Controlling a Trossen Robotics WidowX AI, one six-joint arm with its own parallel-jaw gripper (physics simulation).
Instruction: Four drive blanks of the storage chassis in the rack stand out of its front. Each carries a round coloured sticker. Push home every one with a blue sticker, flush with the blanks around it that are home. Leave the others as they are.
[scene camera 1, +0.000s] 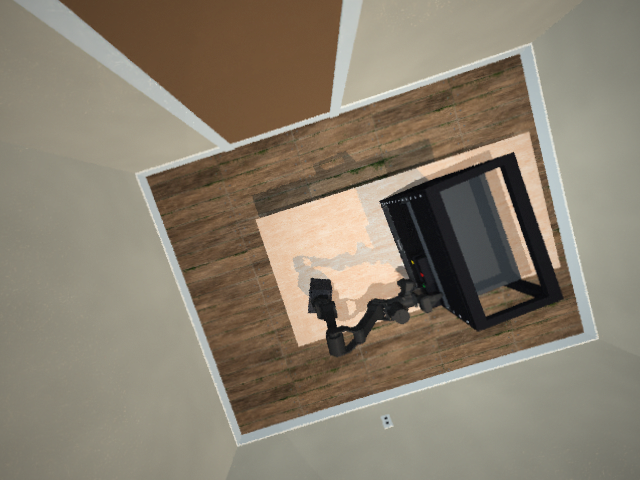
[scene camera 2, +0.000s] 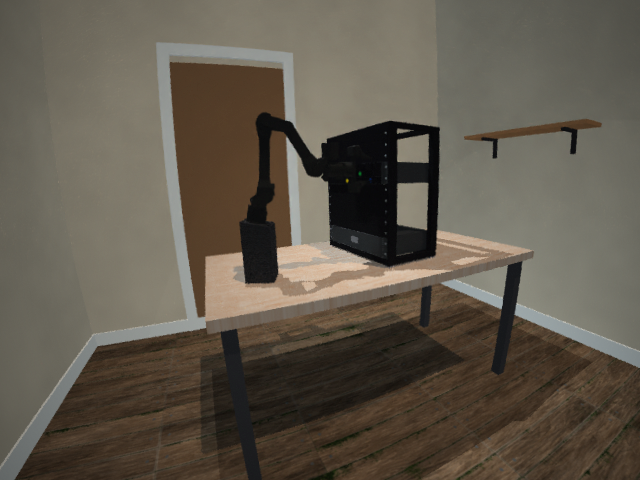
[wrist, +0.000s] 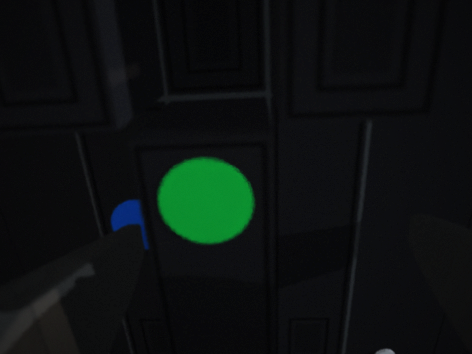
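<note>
The blank with the blue sticker (wrist: 127, 214) (scene camera 2: 370, 179) is left of the blank with the green sticker (wrist: 206, 200) (scene camera 2: 359, 173) (scene camera 1: 423, 285) in the wrist view. The green one stands out and its edge covers part of the blue sticker, so the blue one sits deeper. Whether the blue one is flush I cannot tell. The yellow sticker (scene camera 1: 412, 262) (scene camera 2: 346, 180) and red sticker (scene camera 1: 421, 274) show on blanks further along the front. My gripper (wrist: 274, 232) is open and empty at the chassis front. Its left fingertip covers the lower part of the blue sticker; contact is unclear.
The black rack (scene camera 1: 455, 258) (scene camera 2: 391, 206) stands on the wooden table (scene camera 1: 320, 222) (scene camera 2: 227, 304). A grey unit (scene camera 2: 369, 245) sits low in the rack. Neighbouring blanks and raised edges lie close around the fingers. A wall shelf (scene camera 2: 537, 129) is beyond the rack.
</note>
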